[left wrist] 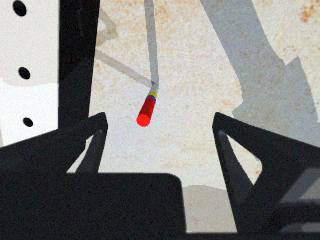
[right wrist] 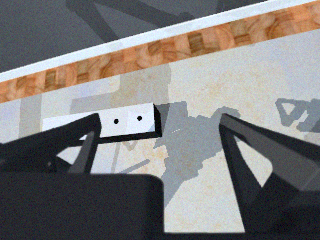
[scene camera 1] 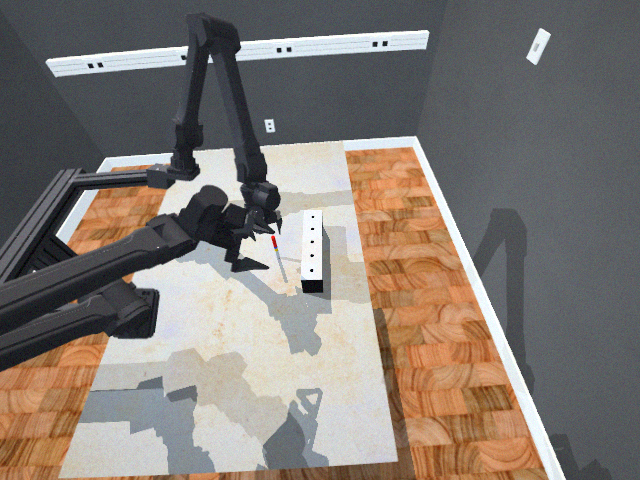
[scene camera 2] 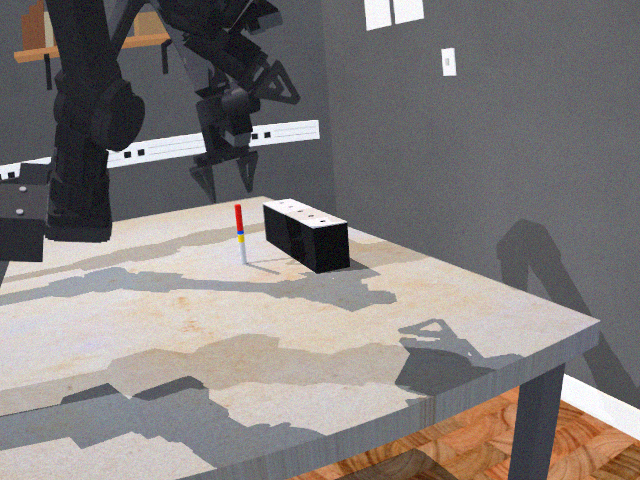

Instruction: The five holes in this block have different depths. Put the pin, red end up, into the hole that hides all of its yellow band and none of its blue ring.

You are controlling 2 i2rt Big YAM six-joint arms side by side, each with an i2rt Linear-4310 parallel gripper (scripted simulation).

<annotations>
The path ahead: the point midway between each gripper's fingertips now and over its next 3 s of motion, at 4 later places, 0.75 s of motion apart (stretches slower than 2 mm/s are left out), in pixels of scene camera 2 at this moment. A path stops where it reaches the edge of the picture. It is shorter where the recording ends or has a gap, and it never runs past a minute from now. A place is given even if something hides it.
My left gripper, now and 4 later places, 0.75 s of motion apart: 232, 197; 235, 200; 237, 214; 232, 191; 260, 144
My right gripper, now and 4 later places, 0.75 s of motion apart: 289, 96; 194, 72; 164, 72; 169, 63; 190, 74
</annotations>
